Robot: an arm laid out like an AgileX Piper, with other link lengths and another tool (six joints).
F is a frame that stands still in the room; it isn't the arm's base.
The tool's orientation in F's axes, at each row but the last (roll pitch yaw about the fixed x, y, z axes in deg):
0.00, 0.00, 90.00
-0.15, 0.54, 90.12
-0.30, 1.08, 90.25
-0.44, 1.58, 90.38
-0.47, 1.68, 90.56
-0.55, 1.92, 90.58
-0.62, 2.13, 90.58
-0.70, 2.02, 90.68
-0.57, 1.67, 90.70
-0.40, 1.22, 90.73
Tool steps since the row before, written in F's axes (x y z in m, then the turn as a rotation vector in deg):
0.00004, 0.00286, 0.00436, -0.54, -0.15, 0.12
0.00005, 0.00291, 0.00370, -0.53, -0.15, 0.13
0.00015, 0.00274, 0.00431, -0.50, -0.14, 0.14
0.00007, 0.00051, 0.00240, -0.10, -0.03, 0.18
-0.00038, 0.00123, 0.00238, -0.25, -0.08, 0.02
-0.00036, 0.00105, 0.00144, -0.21, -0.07, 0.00
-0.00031, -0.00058, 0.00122, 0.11, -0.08, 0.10
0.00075, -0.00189, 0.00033, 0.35, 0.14, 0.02
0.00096, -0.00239, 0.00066, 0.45, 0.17, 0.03
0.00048, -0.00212, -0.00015, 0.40, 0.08, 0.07
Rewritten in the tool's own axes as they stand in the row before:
0.00286, -0.00004, 0.00436, -0.15, 0.54, 0.12
0.00287, -0.00007, 0.00373, -0.15, 0.53, 0.13
0.00266, -0.00018, 0.00436, -0.14, 0.50, 0.14
0.00044, -0.00009, 0.00241, -0.03, 0.10, 0.18
0.00116, 0.00035, 0.00242, -0.08, 0.25, 0.02
0.00100, 0.00034, 0.00148, -0.07, 0.21, 0.00
-0.00062, 0.00030, 0.00120, -0.08, -0.11, 0.10
-0.00191, -0.00073, 0.00025, 0.14, -0.35, 0.02
-0.00242, -0.00094, 0.00058, 0.16, -0.45, 0.03
-0.00212, -0.00045, -0.00020, 0.07, -0.40, 0.07

